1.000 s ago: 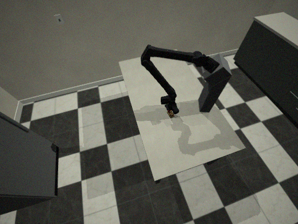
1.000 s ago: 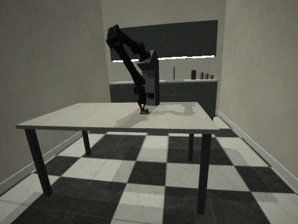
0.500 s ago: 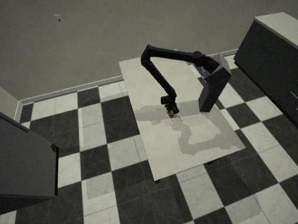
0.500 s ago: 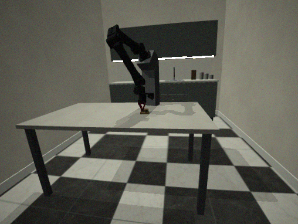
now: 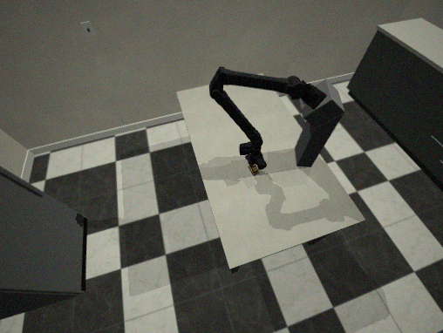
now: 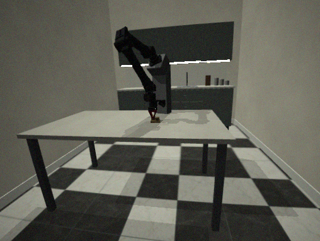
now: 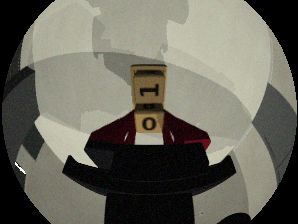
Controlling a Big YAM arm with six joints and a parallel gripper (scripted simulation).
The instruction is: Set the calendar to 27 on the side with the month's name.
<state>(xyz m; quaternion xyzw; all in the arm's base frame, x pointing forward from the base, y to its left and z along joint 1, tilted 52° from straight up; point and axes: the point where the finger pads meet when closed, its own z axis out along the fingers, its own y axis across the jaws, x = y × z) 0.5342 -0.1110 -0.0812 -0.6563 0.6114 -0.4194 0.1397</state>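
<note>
Right now my hand is 2 cm to the right of the wooden tray and 3 cm above it.
</note>
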